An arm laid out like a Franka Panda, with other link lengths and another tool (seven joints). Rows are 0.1 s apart.
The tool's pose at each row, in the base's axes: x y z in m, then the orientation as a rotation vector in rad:
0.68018, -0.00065, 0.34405, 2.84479, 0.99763, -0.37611
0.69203, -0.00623, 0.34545, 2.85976, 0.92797, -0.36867
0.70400, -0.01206, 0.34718, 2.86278, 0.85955, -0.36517
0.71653, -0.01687, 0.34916, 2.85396, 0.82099, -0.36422
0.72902, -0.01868, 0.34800, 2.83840, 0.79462, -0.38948
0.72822, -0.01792, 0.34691, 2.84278, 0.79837, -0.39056
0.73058, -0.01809, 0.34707, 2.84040, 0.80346, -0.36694
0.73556, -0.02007, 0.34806, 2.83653, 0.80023, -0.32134
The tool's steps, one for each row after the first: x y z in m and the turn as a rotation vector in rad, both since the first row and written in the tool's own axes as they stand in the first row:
0.00522, 0.01179, -0.00269, -0.00351, 0.00059, 0.04751
0.01029, 0.02386, -0.00569, -0.01465, -0.00497, 0.09310
0.01632, 0.03548, -0.00921, -0.02939, -0.01254, 0.11810
0.02497, 0.04470, -0.01024, -0.03911, -0.03654, 0.13325
0.02511, 0.04359, -0.00916, -0.03425, -0.03501, 0.13099
0.02674, 0.04520, -0.00975, -0.04346, -0.02148, 0.12870
0.02905, 0.04988, -0.01134, -0.06225, 0.00364, 0.13300

